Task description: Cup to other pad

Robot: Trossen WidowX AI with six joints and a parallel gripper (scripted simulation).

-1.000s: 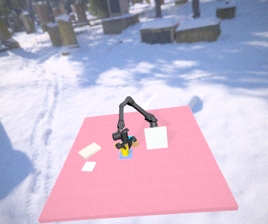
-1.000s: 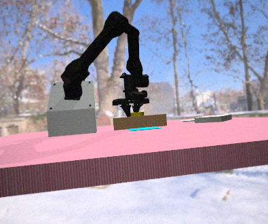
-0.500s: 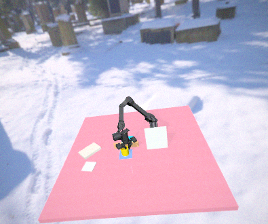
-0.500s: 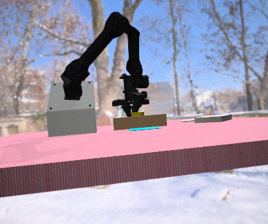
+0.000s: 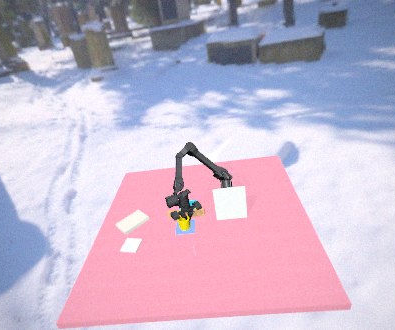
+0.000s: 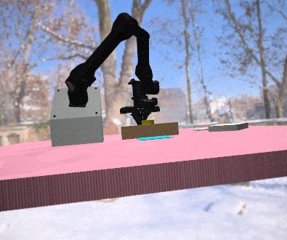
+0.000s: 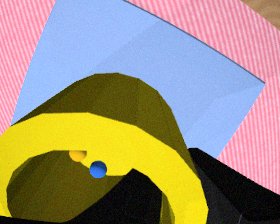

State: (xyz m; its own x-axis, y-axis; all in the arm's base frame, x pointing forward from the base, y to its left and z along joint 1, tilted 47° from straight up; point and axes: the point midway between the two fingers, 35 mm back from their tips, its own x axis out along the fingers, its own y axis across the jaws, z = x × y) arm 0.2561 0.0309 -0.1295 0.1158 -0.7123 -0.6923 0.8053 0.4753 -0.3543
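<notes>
Now: the light blue pad 40 mm below my gripper tip, 20 mm ahead of it and 10 mm to the left of it. From my gripper tip the other things lie so: cyan pad (180 mm to the right, 40 mm below, 40 mm ahead); wooden bar (80 mm to the right, 30 mm ahead, 20 mm below); yellow cup (20 mm to the left, 20 mm ahead).
</notes>
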